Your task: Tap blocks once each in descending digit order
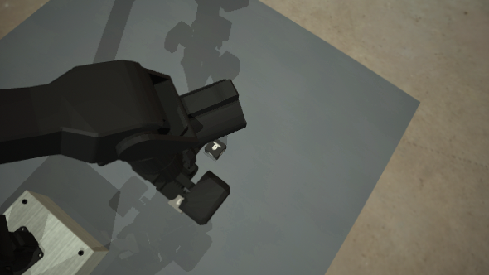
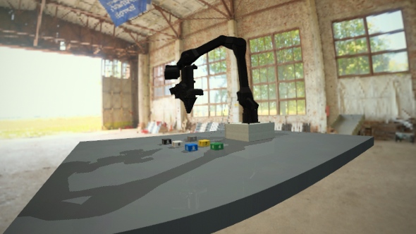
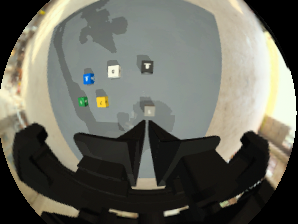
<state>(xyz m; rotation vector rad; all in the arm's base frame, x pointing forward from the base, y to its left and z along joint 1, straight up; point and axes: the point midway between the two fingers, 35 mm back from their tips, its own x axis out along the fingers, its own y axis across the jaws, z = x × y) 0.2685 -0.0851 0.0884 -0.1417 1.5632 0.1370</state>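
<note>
The grey block is 110 mm below my gripper tip, 20 mm behind it and 10 mm to the right of it. Also, from my gripper tip: white block (110 mm to the left, 110 mm below, 80 mm ahead); then yellow block (140 mm to the left, 110 mm below, 20 mm behind); then black block (110 mm below, 110 mm ahead, 20 mm to the left).
</note>
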